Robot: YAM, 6 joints.
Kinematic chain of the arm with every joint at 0, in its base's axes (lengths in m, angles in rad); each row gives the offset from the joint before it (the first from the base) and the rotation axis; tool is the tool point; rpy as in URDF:
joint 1: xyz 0 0 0.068 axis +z
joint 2: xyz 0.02 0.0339 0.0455 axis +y
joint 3: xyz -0.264 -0.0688 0 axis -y
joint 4: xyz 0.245 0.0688 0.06 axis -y
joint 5: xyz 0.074 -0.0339 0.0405 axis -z
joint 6: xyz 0.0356 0 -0.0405 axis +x
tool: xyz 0 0 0 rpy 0 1.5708 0
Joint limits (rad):
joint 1: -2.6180..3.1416
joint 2: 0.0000..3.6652
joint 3: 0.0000..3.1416
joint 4: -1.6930..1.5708
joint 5: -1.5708..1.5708
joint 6: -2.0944..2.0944
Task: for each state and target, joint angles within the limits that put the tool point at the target. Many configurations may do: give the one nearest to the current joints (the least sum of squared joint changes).
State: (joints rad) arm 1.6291 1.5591 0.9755 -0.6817 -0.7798 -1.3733
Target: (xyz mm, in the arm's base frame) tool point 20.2 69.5 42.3
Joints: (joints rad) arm 1.0692 1.8485 0.2375 -0.7049 -0.4570 -1.3733
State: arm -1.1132 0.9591 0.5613 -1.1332 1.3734 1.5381
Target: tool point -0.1 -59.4 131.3
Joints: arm -0.9560 0.9209 0.1991 -1.2865 1.3041 1.5381
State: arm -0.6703 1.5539 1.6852 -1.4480 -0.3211 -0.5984
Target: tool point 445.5 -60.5 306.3
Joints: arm -0.1617 2.0787 2.0569 -1.0144 -0.3439 -0.5984
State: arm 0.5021 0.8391 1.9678 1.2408 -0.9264 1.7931
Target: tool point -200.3 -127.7 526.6
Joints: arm 0.6953 0.4649 1.5602 1.4840 -1.0164 1.7931
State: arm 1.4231 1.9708 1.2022 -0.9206 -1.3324 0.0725
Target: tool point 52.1 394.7 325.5
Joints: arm 1.3527 1.8504 1.6976 -0.7292 -1.3278 0.0725
